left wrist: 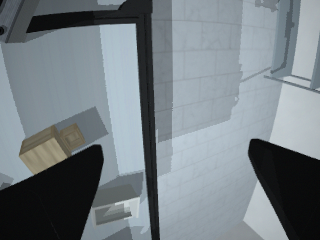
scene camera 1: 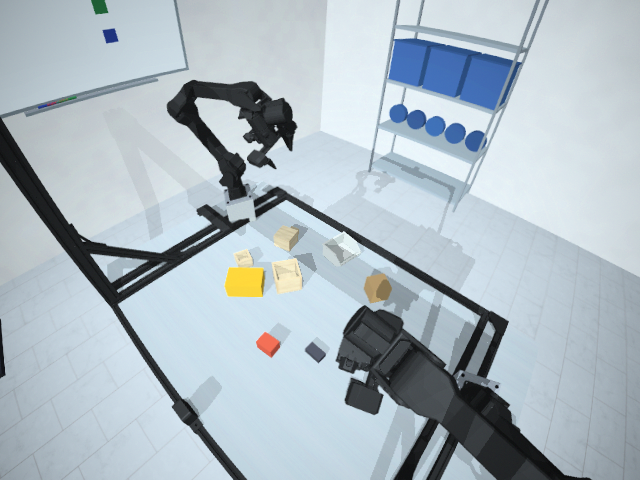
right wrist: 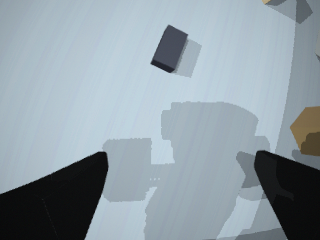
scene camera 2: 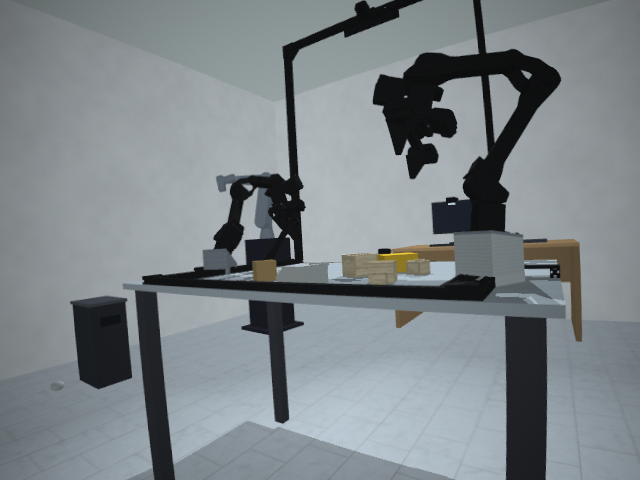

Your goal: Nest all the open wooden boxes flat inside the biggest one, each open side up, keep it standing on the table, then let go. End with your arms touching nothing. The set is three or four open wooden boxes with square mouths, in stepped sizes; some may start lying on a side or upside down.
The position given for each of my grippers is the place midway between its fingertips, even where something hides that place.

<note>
I see my left gripper point(scene camera 2: 405, 167), my right gripper point(scene camera 1: 359, 360), a yellow block point(scene camera 1: 241, 282), a wooden box point(scene camera 1: 288, 278), a white tray point(scene camera 2: 314, 272) and a wooden box point(left wrist: 41, 151).
The white tray also shows in scene camera 1 point(scene camera 1: 345, 247). My left gripper also shows in the left wrist view point(left wrist: 177, 150) and in scene camera 1 point(scene camera 1: 283, 159). My right gripper shows as well in the right wrist view point(right wrist: 183, 160) and in scene camera 2 point(scene camera 2: 291, 237). The left wrist view misses the yellow block: it is out of frame. The right wrist view does not show the yellow block: it is out of frame.
</note>
